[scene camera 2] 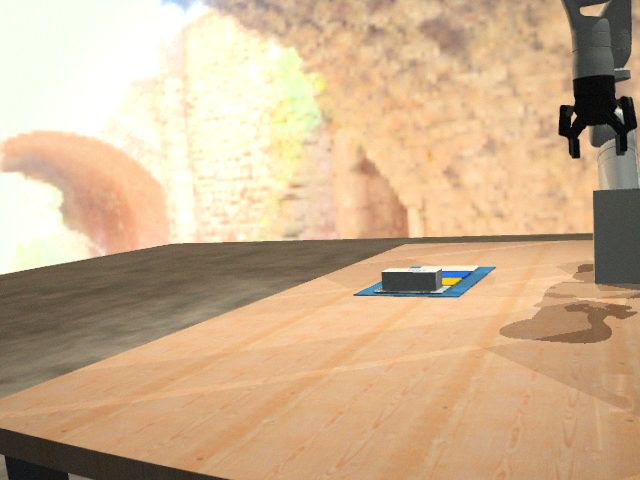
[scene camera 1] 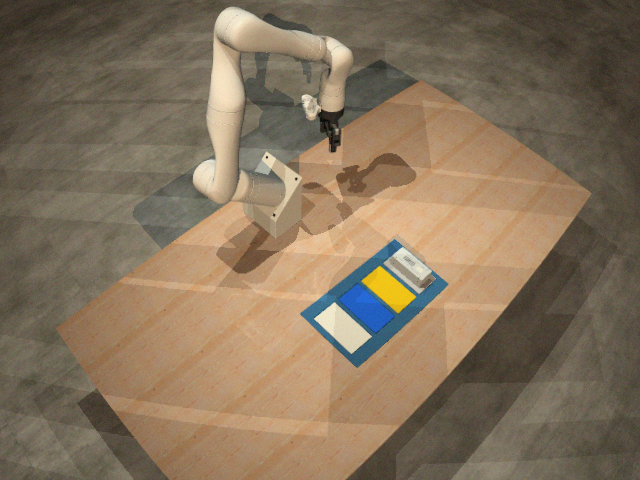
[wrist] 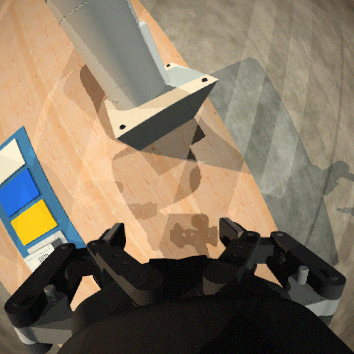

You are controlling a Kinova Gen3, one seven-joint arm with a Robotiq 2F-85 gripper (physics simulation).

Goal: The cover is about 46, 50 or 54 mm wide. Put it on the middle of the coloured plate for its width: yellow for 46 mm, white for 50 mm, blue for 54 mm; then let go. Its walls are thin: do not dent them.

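Frame: origin at the arm's base, x back, y right, z up, level; millimetres.
Where they show: gripper, fingertip midpoint: (scene camera 2: 597,157) (scene camera 1: 327,141) (wrist: 172,230); arm's base, origin of the base link: (scene camera 2: 622,216) (scene camera 1: 272,191) (wrist: 138,93).
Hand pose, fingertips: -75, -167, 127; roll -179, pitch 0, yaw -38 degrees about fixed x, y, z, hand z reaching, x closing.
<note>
Each offset is from my fingertips to the top centre of the thing, as dx, dy, dz. Level surfaces: height alone.
The cover @(-374, +73, -214) (scene camera 1: 409,267) (scene camera 2: 412,280) (wrist: 44,257) is a pale box with dark marks on top. It lies on a pale plate at one end of the blue mat @(dz -258) (scene camera 1: 439,284) (scene camera 2: 467,285) (wrist: 37,167). Beside it come the yellow plate @(-357, +166, -254) (scene camera 1: 388,289) (scene camera 2: 451,281) (wrist: 34,222), the blue plate @(-340, +260, -254) (scene camera 1: 366,308) (wrist: 19,192) and the white plate @(-322, +353, -254) (scene camera 1: 342,328) (wrist: 9,160). The cover's width cannot be read by eye. In the wrist view, the gripper's left linkage partly hides it. My gripper (scene camera 1: 333,147) (scene camera 2: 598,149) (wrist: 172,230) is open and empty, pointing down high above the table, well away from the cover.
The arm's base block (scene camera 1: 284,217) (scene camera 2: 617,237) (wrist: 165,122) stands at the table's back edge, between the gripper's side and the white plate's side. The wooden table @(dz -260) (scene camera 1: 232,335) (scene camera 2: 310,387) carries the arm's shadow near the base.
</note>
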